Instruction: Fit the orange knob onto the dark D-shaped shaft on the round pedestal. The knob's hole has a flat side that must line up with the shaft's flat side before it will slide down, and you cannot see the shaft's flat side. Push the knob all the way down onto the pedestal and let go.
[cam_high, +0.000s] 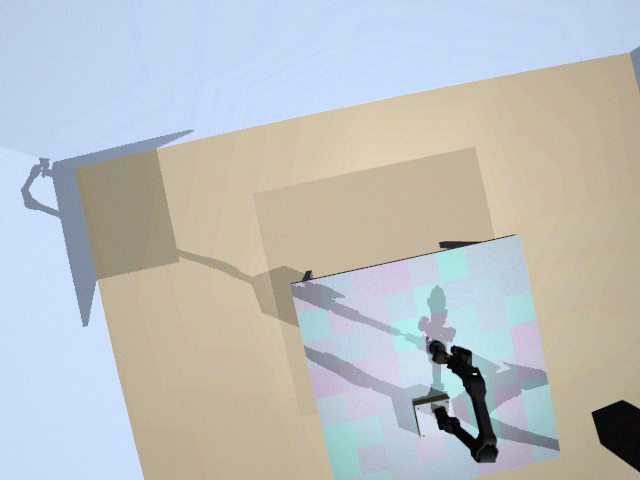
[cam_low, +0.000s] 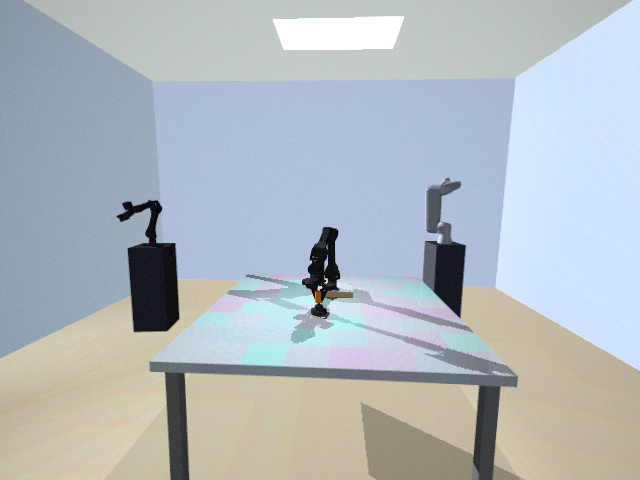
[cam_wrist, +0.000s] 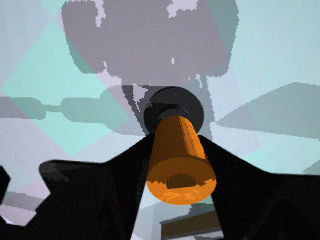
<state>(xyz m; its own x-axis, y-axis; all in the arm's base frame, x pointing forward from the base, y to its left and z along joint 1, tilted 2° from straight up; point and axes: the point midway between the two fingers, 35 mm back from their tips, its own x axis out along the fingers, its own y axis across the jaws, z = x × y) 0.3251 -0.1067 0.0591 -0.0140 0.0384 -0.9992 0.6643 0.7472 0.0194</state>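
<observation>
The orange knob lies 2 cm above my gripper tip. From my gripper tip the other things lie so: round pedestal 4 cm below.
</observation>
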